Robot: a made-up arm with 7 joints. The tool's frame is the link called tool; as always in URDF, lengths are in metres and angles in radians.
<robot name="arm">
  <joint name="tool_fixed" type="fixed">
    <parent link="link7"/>
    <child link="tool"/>
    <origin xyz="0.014 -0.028 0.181"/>
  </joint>
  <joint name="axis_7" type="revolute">
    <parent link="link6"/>
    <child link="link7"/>
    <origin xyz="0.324 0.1 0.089"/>
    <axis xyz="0 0 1"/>
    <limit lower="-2.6" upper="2.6" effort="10" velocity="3.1"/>
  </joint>
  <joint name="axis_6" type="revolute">
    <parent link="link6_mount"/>
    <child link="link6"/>
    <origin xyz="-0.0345 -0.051 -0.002"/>
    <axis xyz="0 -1 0"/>
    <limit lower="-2.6" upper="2.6" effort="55" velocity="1"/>
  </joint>
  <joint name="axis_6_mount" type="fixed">
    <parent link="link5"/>
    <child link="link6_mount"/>
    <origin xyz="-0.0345 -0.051 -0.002"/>
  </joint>
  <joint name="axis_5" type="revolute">
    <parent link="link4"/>
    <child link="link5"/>
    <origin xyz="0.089 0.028 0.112"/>
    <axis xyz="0 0 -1"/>
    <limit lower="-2.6" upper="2.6" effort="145" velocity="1.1"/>
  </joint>
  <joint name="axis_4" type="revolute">
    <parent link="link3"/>
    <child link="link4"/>
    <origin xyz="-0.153 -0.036 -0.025"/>
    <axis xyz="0 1 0"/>
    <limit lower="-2.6" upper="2.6" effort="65" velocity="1.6"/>
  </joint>
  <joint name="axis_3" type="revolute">
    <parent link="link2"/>
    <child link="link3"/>
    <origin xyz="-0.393 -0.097 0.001"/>
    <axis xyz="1 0 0"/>
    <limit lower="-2.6" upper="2.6" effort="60" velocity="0.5"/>
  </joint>
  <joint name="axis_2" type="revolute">
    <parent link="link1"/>
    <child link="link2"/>
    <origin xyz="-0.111 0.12 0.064"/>
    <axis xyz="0 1 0"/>
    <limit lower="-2.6" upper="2.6" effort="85" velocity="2.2"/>
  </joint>
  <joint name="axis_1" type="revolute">
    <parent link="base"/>
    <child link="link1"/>
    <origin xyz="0 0 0.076"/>
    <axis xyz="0 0 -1"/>
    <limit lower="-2.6" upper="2.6" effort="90" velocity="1.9"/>
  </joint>
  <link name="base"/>
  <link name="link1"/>
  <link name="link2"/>
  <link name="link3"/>
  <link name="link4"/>
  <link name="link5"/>
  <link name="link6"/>
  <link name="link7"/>
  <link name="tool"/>
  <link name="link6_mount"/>
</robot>
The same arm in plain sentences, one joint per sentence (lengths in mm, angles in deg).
The arm has seven revolute joints in a row. What follows holds with every joint at zero, and every direction is one of the base frame's. Joint 1 sits 76.0 mm along +z from the base frame's origin and turns about -z, from -148.97 to 148.97 deg. Joint 2 sits 111.0 mm along -x and 120.0 mm along +y and 64.0 mm along +z from joint 1 and turns about +y, from -148.97 to 148.97 deg. Joint 3 sits 393.0 mm along -x and 97.0 mm along -y and 1.0 mm along +z from joint 2 and turns about +x, from -148.97 to 148.97 deg. Joint 4 sits 153.0 mm along -x and 36.0 mm along -y and 25.0 mm along -z from joint 3 and turns about +y, from -148.97 to 148.97 deg. Joint 5 sits 89.0 mm along +x and 28.0 mm along +y and 112.0 mm along +z from joint 4 and turns about -z, from -148.97 to 148.97 deg. Joint 6 sits 69.0 mm along -x and 102.0 mm along -y and 4.0 mm along -z from joint 5 and turns about -y, from -148.97 to 148.97 deg. Joint 7 sits 324.0 mm along +x and 100.0 mm along +y and 89.0 mm along +z from joint 6 and turns about +z, from -148.97 to 148.97 deg. The tool frame, which is the frame that the pose is given for, sits 14.0 mm along +x and 28.0 mm along -y and 181.0 mm along +z from joint 7; its axes are parallel to the base frame's.
